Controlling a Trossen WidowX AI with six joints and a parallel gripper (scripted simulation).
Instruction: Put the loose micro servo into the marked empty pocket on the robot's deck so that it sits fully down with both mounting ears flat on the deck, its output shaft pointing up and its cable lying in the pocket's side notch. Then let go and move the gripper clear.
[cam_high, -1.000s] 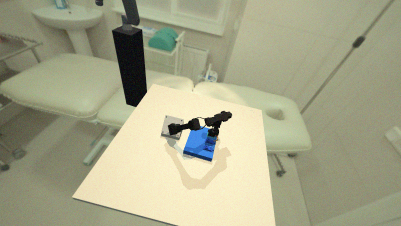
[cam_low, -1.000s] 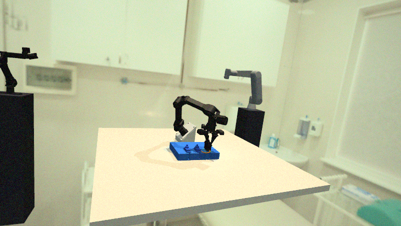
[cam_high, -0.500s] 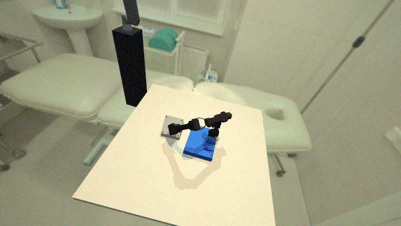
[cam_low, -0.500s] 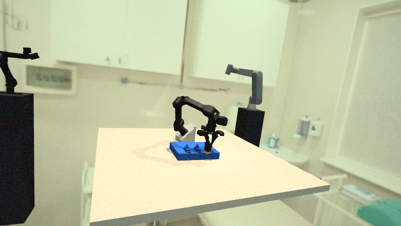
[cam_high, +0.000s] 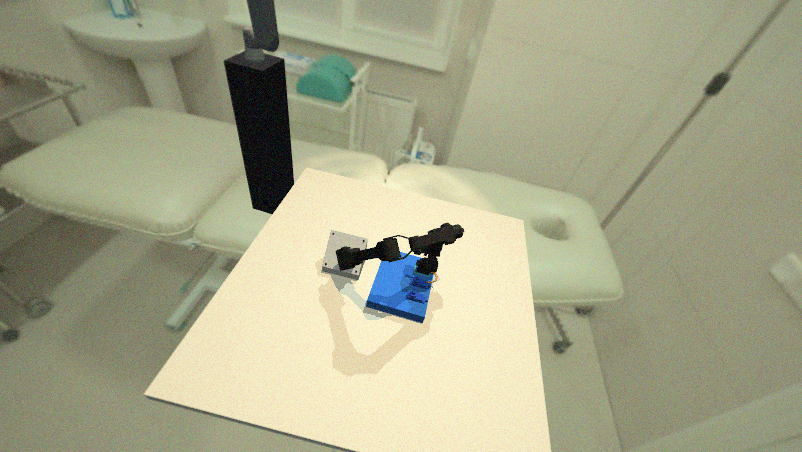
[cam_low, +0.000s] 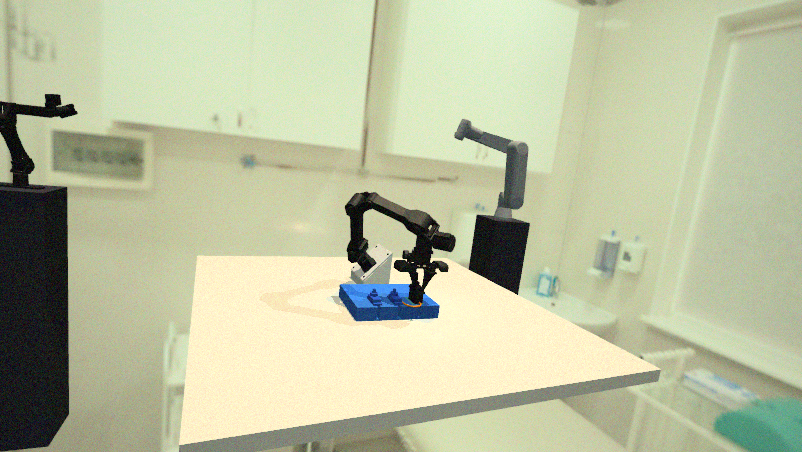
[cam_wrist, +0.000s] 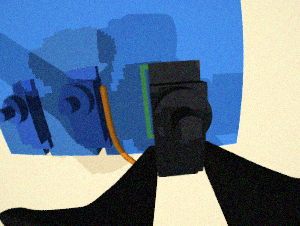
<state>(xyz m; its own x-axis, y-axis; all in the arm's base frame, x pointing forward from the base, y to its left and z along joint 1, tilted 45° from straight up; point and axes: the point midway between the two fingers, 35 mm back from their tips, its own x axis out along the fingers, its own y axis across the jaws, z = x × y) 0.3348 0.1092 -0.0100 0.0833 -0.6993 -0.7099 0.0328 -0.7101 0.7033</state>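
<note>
My gripper tip is now 130 mm past the deck, 80 mm to the left of it and 70 mm above it.
</note>
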